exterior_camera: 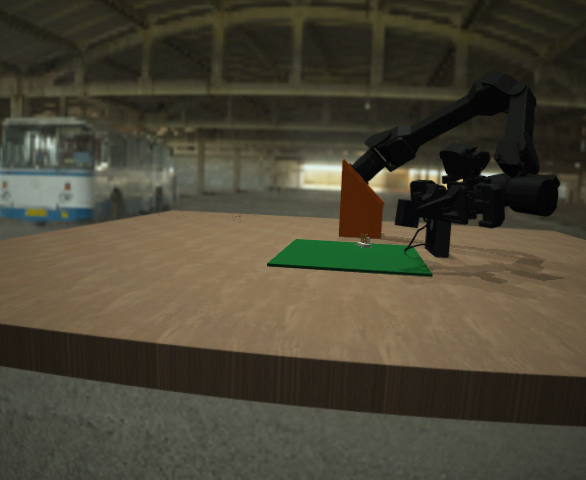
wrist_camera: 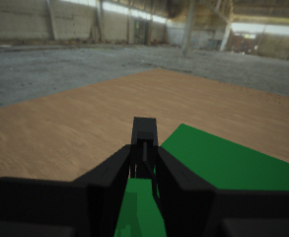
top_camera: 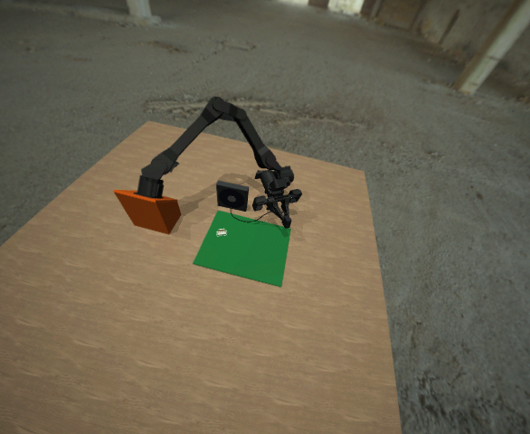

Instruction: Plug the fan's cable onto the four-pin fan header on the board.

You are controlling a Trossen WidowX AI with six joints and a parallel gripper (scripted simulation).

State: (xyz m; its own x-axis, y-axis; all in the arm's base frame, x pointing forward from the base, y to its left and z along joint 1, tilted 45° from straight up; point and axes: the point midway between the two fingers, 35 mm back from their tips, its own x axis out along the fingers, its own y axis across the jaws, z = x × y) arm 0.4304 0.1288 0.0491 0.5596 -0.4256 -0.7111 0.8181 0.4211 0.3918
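Right now the green board is 120 mm behind my gripper tip, 90 mm to the right of it and 100 mm below it. Round my gripper tip: black plug 10 mm to the right; white four-pin fan header 220 mm behind, 70 mm to the right, 90 mm below; black fan 220 mm behind, 60 mm to the left, 30 mm below.
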